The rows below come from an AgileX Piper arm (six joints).
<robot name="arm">
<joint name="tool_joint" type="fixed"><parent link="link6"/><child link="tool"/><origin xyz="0 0 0" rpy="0 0 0"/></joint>
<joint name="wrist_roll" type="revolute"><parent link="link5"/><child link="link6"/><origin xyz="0 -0.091 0" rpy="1.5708 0 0"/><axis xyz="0 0 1"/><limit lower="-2.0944" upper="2.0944"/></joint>
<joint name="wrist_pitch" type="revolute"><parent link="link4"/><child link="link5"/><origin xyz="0 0 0" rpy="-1.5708 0 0"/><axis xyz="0 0 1"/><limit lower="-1.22" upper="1.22"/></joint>
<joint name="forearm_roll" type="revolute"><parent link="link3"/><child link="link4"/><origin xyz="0.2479 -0.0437 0" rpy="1.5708 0 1.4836"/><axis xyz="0 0 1"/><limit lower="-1.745" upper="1.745"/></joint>
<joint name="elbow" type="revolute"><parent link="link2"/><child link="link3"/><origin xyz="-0.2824 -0.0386 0" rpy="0 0 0"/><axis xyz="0 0 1"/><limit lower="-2.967" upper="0"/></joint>
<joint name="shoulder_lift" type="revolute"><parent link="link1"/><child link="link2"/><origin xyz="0 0 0" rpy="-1.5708 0 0"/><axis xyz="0 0 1"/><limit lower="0" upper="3.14"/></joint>
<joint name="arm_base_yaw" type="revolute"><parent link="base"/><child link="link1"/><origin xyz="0 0 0.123" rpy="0 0 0"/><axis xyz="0 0 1"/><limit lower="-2.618" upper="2.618"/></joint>
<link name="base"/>
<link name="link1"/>
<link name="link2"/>
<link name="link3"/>
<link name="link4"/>
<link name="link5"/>
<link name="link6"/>
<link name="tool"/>
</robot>
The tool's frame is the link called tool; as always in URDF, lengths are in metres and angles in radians.
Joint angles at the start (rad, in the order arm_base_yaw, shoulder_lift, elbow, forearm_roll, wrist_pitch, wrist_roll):
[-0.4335 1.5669 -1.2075 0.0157 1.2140 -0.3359]
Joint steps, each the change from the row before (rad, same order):
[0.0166 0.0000 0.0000 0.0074 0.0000 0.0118]
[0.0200 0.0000 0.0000 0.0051 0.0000 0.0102]
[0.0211 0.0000 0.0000 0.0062 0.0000 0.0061]
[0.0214 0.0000 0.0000 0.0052 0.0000 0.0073]
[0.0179 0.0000 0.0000 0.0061 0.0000 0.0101]
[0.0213 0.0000 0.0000 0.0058 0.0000 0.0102]
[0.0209 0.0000 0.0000 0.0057 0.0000 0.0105]
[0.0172 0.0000 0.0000 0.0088 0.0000 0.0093]
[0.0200 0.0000 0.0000 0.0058 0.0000 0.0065]
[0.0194 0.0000 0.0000 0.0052 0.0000 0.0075]
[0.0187 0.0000 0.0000 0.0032 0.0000 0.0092]
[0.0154 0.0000 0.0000 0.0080 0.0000 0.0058]
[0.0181 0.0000 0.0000 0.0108 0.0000 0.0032]
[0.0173 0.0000 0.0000 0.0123 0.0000 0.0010]
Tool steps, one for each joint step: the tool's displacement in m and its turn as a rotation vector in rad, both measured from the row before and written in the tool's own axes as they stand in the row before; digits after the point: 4 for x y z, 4 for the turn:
[-0.0017 0.0052 0.0001 -0.0080 -0.0024 -0.0022]
[-0.0019 0.0060 0.0001 -0.0063 -0.0016 -0.0079]
[-0.0019 0.0064 0.0002 -0.0074 -0.0017 -0.0127]
[-0.0018 0.0064 0.0002 -0.0066 -0.0013 -0.0122]
[-0.0015 0.0056 0.0002 -0.0071 -0.0014 -0.0056]
[-0.0017 0.0065 0.0003 -0.0072 -0.0011 -0.0090]
[-0.0016 0.0064 0.0003 -0.0071 -0.0009 -0.0083]
[-0.0013 0.0056 0.0003 -0.0096 -0.0016 -0.0047]
[-0.0013 0.0062 0.0003 -0.0072 -0.0005 -0.0114]
[-0.0012 0.0060 0.0004 -0.0066 -0.0003 -0.0100]
[-0.0011 0.0056 0.0004 -0.0048 0.0003 -0.0083]
[-0.0009 0.0051 0.0003 -0.0088 -0.0008 -0.0067]
[-0.0011 0.0061 0.0004 -0.0117 -0.0011 -0.0110]
[-0.0010 0.0060 0.0004 -0.0130 -0.0012 -0.0119]

